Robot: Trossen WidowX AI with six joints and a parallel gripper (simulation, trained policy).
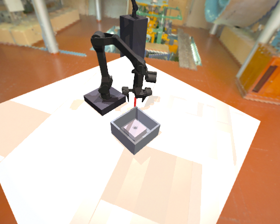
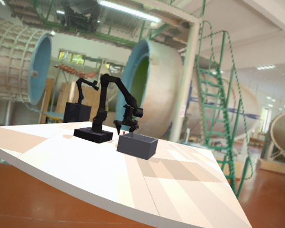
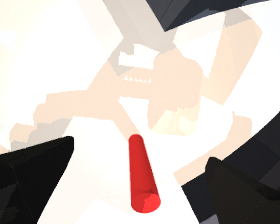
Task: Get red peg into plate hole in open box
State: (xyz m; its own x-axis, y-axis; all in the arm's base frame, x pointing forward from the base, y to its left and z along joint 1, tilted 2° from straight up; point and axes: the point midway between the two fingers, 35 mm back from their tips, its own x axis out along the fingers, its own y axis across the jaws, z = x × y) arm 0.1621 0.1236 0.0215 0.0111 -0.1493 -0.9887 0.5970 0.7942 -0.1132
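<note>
Right now my gripper tip is 1 cm to the right of the red peg, 1 cm past it and 1 cm above it. Also, from my gripper tip: grey box 16 cm to the right, 16 cm ahead, 2 cm below.
</note>
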